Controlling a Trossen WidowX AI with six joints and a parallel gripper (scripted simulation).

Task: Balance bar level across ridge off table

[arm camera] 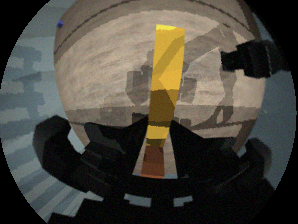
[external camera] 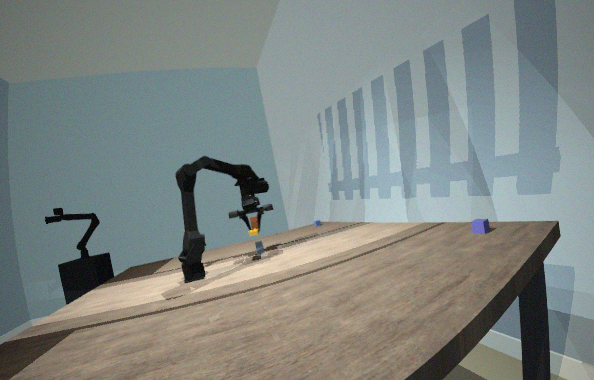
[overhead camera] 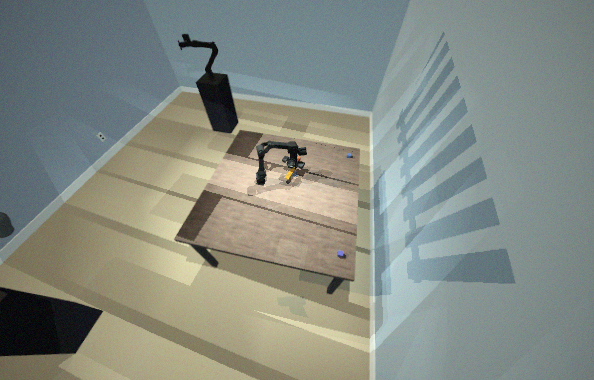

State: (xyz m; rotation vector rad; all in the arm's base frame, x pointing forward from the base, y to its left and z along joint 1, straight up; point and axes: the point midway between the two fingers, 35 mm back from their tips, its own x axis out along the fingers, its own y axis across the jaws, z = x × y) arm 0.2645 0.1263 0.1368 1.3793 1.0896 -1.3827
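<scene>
Right now the grey-blue piece is 10 mm ahead of my gripper tip, 30 mm to the left of it and 100 mm below it. From my gripper tip the other things lie so: purple cube 480 mm ahead, 630 mm to the right, 90 mm below.
</scene>
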